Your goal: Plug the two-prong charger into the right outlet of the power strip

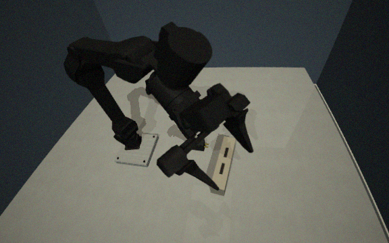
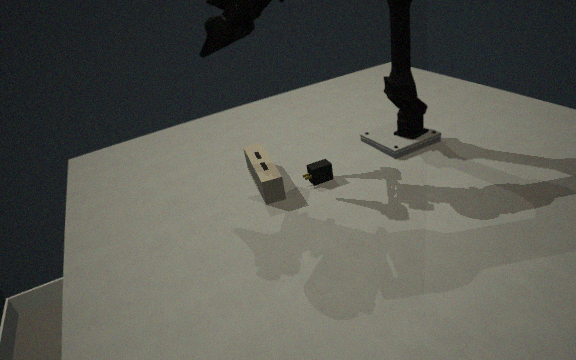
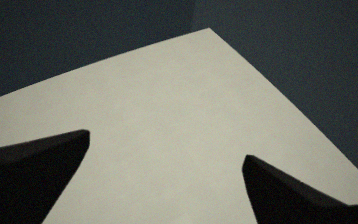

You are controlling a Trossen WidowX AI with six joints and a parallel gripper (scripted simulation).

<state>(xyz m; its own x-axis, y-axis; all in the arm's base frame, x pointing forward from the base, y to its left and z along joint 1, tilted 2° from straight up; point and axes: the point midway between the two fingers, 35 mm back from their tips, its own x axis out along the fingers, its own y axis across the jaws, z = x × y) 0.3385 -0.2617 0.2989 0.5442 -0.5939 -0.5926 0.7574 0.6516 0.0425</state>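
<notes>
Now: gripper tip 27 cm above the dark two-prong charger, 25 cm to the right of it and 6 cm past it.
</notes>
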